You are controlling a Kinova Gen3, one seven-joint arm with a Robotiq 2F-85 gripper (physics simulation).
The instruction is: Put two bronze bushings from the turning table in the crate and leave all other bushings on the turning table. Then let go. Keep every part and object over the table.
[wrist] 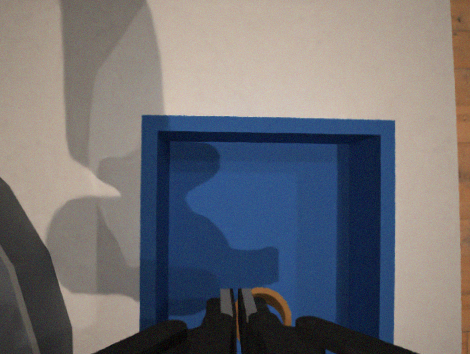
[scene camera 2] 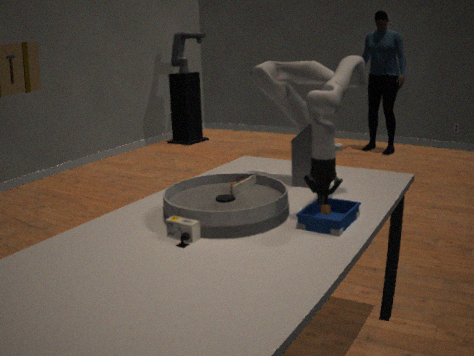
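Pixels of known places: gripper, fingertip midpoint: (wrist: 235, 305) (scene camera 2: 322, 206); arm's base, origin of the base link: (scene camera 2: 310, 125).
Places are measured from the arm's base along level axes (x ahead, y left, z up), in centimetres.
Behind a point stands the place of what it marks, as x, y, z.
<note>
My gripper (scene camera 2: 324, 203) @(38.9, 24.8, -18.3) (wrist: 235, 305) @(38.9, 24.8, -18.3) is shut on the wall of a bronze bushing (scene camera 2: 325, 209) @(41.3, 27.0, -18.2) (wrist: 281, 303) @(38.6, 27.3, -18.0), an orange-brown ring. It holds the bushing inside the outline of the blue crate (scene camera 2: 320, 229) @(46.6, 28.0, -22.8) (wrist: 270, 125) @(28.7, 26.3, -18.9), low over its floor; whether the bushing touches the floor cannot be told. The grey round turning table (scene camera 2: 225, 218) @(64.1, 5.5, -17.5) (wrist: 52, 295) @(40.5, 12.6, -22.8) stands left of the crate. In the scene view, a small bronze-coloured part (scene camera 2: 239, 180) @(31.9, -13.1, -16.8) shows near the back of the turning table, partly hidden by a light bar.
The light bar (scene camera 2: 244, 184) @(35.7, -8.0, -16.6) stands across part of the turning table, near its dark hub (scene camera 2: 225, 198) @(48.7, -6.6, -17.9). A small white box (scene camera 2: 183, 228) @(72.8, -3.7, -19.7) with a black knob stands before the turning table. A grey upright panel (scene camera 2: 301, 157) @(8.3, 0.2, -11.6) stands behind the crate. The table's right edge runs past the crate.
</note>
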